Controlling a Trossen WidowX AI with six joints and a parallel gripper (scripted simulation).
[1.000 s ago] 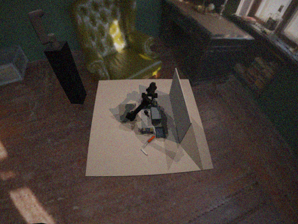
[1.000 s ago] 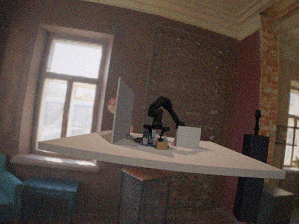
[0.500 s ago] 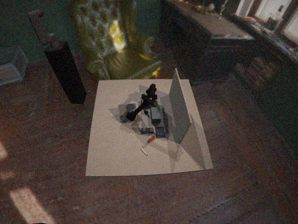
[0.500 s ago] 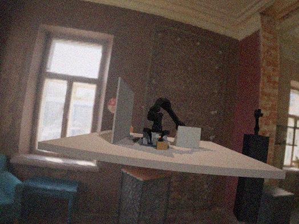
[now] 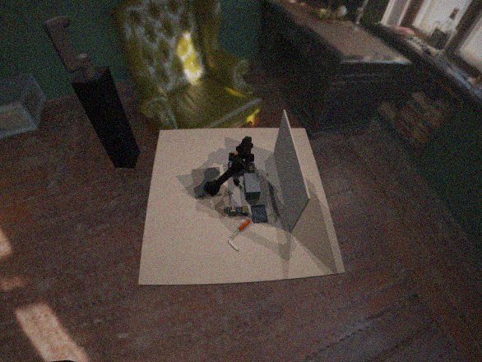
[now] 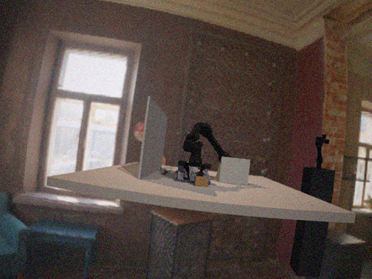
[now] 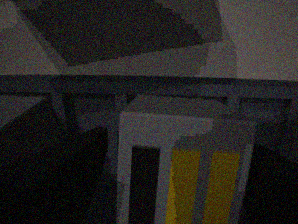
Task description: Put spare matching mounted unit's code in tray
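Now: gripper tip 10 mm short of the dark rack, 30 mm to the left of it and 10 mm above it. Also, from my gripper tip: upright panel 310 mm ahead, 190 mm to the right, 210 mm above; then cardboard box 50 mm behind, 80 mm to the left, 10 mm above; then grey spare block 30 mm above.
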